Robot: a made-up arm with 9 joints. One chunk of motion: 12 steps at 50 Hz.
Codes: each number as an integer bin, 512 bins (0 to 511) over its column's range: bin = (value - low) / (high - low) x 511, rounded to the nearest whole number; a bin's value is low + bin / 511 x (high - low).
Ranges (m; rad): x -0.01..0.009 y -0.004..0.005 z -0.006..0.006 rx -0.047..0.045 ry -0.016..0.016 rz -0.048..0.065
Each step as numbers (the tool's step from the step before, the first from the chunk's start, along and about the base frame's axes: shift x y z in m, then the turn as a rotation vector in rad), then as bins.
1 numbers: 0.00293 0.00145 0.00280 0.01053 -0.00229 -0.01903
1 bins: 348 309 375 320 219 131
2 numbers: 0.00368 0.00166 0.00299 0.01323 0.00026 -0.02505
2 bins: 368 321 383 335 260 104
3 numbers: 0.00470 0.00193 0.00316 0.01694 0.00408 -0.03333
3 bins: 395 337 390 355 321 66
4 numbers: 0.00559 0.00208 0.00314 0.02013 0.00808 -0.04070
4 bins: 419 345 389 373 385 33
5 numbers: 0.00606 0.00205 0.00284 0.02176 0.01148 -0.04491
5 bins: 432 344 376 382 439 14
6 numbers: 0.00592 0.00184 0.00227 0.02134 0.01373 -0.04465
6 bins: 428 332 352 380 475 15
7 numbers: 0.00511 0.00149 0.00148 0.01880 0.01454 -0.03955
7 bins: 406 312 319 365 488 38
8 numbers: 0.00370 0.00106 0.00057 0.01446 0.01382 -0.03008
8 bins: 368 287 280 341 476 81
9 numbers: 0.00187 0.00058 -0.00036 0.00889 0.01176 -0.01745
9 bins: 319 260 240 310 443 138
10 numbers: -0.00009 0.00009 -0.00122 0.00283 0.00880 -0.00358
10 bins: 267 232 204 277 396 201
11 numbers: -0.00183 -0.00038 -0.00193 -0.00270 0.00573 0.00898
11 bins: 220 206 173 246 347 258
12 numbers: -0.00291 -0.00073 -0.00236 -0.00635 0.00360 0.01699
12 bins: 191 186 155 226 313 294
